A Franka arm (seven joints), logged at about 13 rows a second.
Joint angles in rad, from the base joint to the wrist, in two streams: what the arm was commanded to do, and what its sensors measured. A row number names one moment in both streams.
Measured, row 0:
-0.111 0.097 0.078 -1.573 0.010 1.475 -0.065
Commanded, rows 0 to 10:
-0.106 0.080 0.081 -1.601 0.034 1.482 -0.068
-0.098 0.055 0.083 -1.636 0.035 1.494 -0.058
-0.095 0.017 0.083 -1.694 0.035 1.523 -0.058
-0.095 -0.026 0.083 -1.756 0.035 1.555 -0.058
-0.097 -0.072 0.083 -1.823 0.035 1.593 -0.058
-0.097 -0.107 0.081 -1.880 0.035 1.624 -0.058
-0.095 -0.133 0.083 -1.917 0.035 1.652 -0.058
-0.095 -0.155 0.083 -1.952 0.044 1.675 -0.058
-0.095 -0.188 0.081 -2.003 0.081 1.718 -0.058
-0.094 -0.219 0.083 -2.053 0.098 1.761 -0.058
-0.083 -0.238 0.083 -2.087 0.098 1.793 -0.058
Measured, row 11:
-0.093 -0.154 0.082 -1.972 0.075 1.715 -0.064
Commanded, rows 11 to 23:
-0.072 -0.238 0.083 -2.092 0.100 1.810 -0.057
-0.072 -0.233 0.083 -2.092 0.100 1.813 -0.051
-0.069 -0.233 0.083 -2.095 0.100 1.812 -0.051
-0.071 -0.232 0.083 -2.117 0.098 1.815 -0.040
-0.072 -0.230 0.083 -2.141 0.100 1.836 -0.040
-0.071 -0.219 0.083 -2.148 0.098 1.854 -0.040
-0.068 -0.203 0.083 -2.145 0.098 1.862 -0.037
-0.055 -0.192 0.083 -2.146 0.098 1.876 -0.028
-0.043 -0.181 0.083 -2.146 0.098 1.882 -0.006
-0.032 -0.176 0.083 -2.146 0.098 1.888 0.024
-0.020 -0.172 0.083 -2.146 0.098 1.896 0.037
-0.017 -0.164 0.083 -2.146 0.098 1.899 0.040
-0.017 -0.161 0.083 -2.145 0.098 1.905 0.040
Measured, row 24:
-0.025 -0.161 0.085 -2.140 0.086 1.886 0.023
